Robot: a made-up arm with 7 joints. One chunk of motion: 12 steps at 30 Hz.
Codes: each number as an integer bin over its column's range. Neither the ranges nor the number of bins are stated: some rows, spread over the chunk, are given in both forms.
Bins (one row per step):
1: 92 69 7 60 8 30 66
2: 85 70 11 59 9 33 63
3: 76 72 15 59 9 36 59
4: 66 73 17 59 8 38 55
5: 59 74 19 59 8 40 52
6: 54 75 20 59 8 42 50
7: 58 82 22 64 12 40 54
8: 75 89 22 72 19 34 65
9: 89 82 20 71 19 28 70
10: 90 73 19 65 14 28 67
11: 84 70 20 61 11 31 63
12: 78 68 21 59 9 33 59
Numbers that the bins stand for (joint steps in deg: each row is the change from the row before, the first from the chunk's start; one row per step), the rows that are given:
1: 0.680 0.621 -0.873 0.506 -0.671 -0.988 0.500
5: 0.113 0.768 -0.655 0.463 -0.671 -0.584 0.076
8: 0.388 1.207 -0.600 1.027 -0.493 -0.826 0.470
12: 0.439 0.592 -0.618 0.463 -0.655 -0.867 0.288
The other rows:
2: 0.560 0.651 -0.800 0.463 -0.655 -0.867 0.409
3: 0.405 0.709 -0.727 0.463 -0.655 -0.745 0.288
4: 0.233 0.738 -0.691 0.463 -0.671 -0.665 0.167
6: 0.027 0.797 -0.636 0.463 -0.671 -0.503 0.015
7: 0.096 1.002 -0.600 0.680 -0.606 -0.584 0.136
9: 0.628 1.002 -0.636 0.984 -0.493 -1.069 0.621
10: 0.645 0.738 -0.655 0.723 -0.574 -1.069 0.530
11: 0.542 0.651 -0.636 0.549 -0.622 -0.947 0.409

